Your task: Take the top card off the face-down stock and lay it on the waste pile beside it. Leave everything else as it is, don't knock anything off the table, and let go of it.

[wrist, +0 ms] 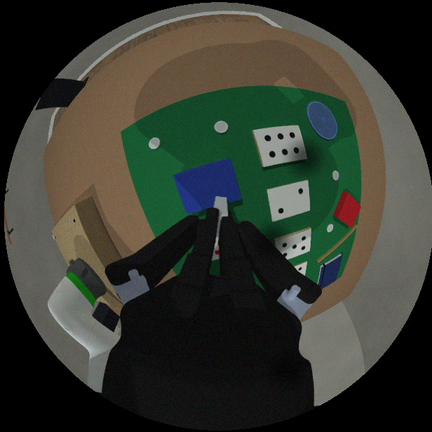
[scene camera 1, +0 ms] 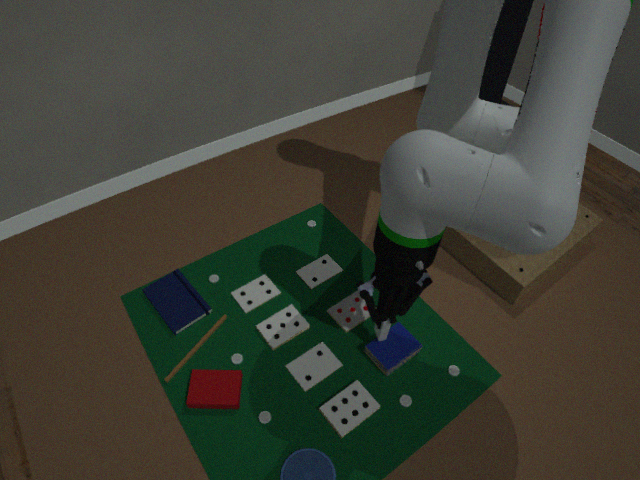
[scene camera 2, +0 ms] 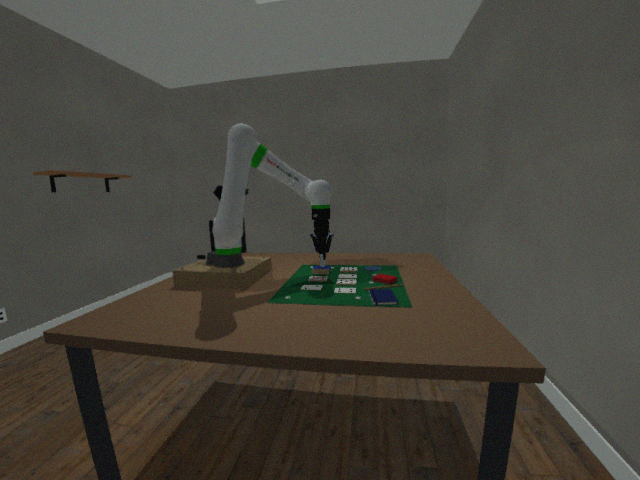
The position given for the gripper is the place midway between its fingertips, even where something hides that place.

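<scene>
The gripper [scene camera 1: 380, 334] is in sight, and the wrist view [wrist: 219, 205] shows it too. The scene also has a green mat [scene camera 2: 326, 296], visible in the wrist view [wrist: 185, 128] as well, and a black-pipped six [scene camera 1: 347, 409] that likewise appears in the wrist view [wrist: 278, 144]. With them are a blue disc [wrist: 322, 121], a dark blue notebook [scene camera 1: 178, 303] and a red box [scene camera 1: 211, 389].
</scene>
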